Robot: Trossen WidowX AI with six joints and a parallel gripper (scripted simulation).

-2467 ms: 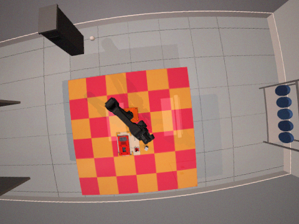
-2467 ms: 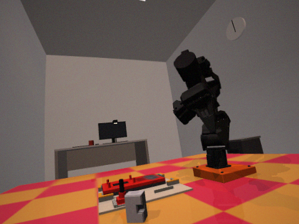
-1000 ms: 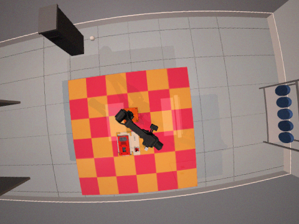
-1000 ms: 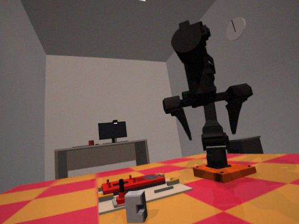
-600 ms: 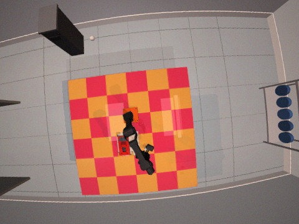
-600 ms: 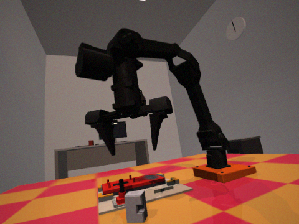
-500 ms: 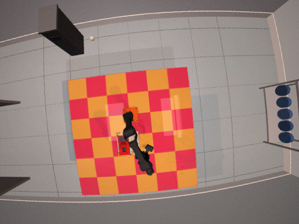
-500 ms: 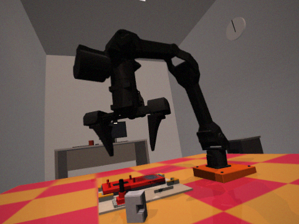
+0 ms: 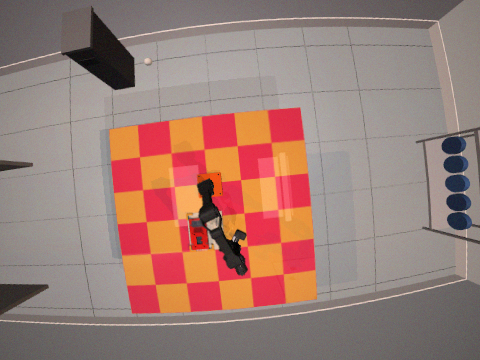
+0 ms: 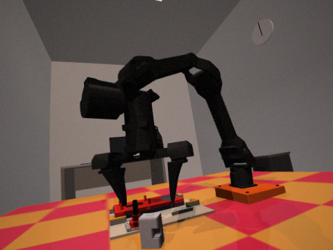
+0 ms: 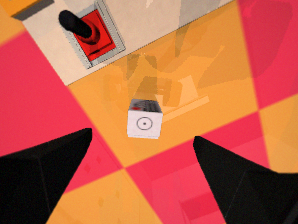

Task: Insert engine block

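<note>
Right now my gripper tip is 40 mm above the engine block.
</note>
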